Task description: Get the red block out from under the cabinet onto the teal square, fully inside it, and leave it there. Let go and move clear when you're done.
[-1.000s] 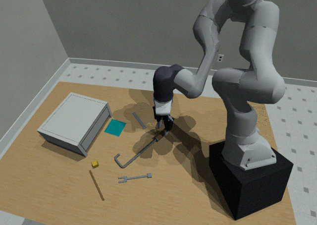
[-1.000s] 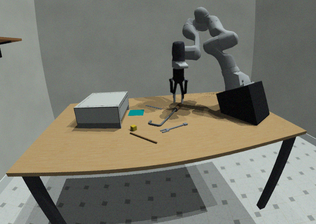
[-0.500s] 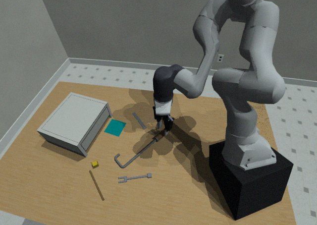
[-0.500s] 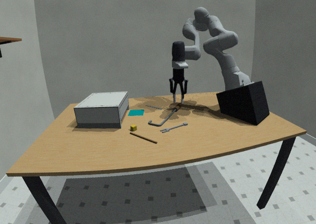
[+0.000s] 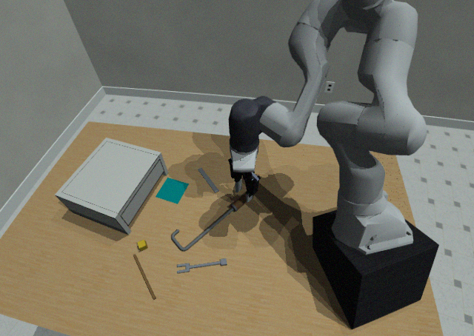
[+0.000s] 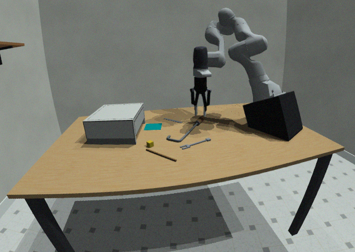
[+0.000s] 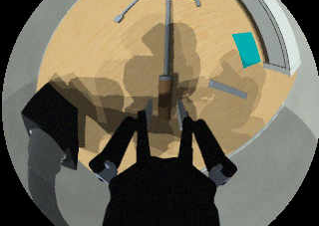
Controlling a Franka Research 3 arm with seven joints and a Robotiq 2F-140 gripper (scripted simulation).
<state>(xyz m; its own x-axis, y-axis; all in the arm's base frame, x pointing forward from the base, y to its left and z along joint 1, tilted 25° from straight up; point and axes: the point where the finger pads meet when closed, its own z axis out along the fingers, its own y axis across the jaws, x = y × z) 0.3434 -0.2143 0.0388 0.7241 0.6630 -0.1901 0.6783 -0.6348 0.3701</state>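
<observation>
Now: hand 120 mm short of the grey hook tool, 70 mm above it and 60 mm to the right of it. From my hand the other things lie so: grey forked tool: 250 mm to the left, 140 mm ahead, 80 mm below; then teal square: 300 mm ahead, 80 mm below, 60 mm to the right; then flat grey bar: 150 mm ahead, 110 mm to the right, 80 mm below.
</observation>
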